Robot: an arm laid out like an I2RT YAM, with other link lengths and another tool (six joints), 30 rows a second.
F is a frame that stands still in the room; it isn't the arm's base.
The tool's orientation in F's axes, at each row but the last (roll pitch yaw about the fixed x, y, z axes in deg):
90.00, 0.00, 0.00
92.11, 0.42, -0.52
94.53, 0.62, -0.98
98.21, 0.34, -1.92
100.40, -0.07, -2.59
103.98, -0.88, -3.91
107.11, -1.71, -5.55
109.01, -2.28, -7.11
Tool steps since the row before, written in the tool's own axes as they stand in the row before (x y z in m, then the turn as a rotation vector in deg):
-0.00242, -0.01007, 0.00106, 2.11, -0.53, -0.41
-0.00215, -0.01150, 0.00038, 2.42, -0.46, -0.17
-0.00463, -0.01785, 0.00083, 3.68, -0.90, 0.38
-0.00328, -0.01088, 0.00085, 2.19, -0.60, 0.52
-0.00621, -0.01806, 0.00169, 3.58, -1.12, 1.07
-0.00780, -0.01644, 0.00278, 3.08, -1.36, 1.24
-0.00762, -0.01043, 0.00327, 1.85, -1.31, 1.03
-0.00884, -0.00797, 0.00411, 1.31, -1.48, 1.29
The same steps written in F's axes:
-0.00242, -0.00106, -0.01007, 2.11, 0.41, -0.53
-0.00223, 0.00006, -0.01149, 2.42, 0.16, -0.47
-0.00481, 0.00066, -0.01781, 3.66, -0.37, -0.97
-0.00332, 0.00082, -0.01087, 2.17, -0.50, -0.68
-0.00611, 0.00188, -0.01808, 3.54, -1.01, -1.29
-0.00744, 0.00179, -0.01674, 3.04, -1.08, -1.57
-0.00726, 0.00065, -0.01115, 1.83, -0.78, -1.50
-0.00857, -0.00023, -0.00922, 1.28, -0.90, -1.77

